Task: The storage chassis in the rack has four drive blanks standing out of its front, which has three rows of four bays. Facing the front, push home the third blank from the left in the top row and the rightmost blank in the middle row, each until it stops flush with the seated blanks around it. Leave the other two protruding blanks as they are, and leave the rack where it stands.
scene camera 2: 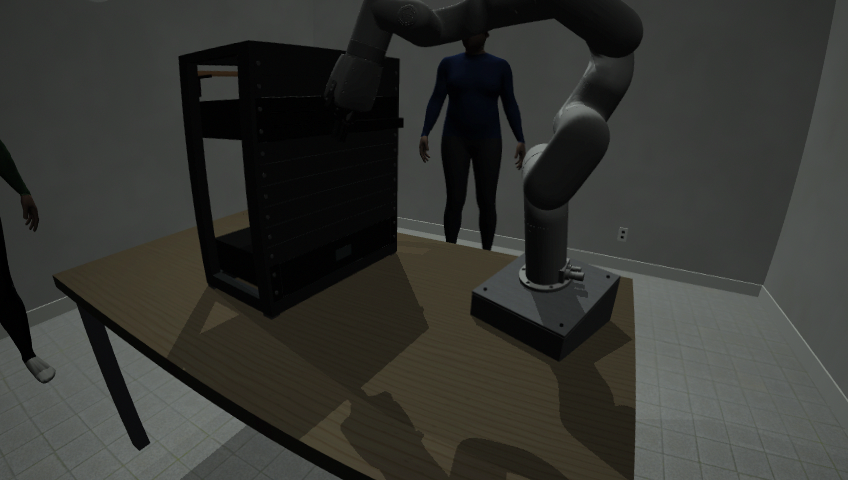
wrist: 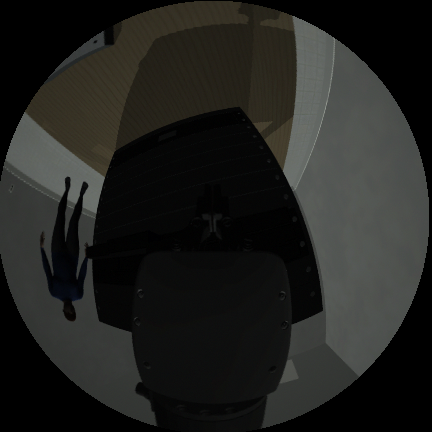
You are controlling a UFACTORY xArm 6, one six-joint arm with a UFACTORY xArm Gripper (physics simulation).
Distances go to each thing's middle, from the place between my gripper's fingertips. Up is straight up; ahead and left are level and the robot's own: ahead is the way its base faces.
Scene:
The black rack point(scene camera 2: 320, 210) is 23 cm ahead of my hand, 11 cm to the right of it and 10 cm below it.

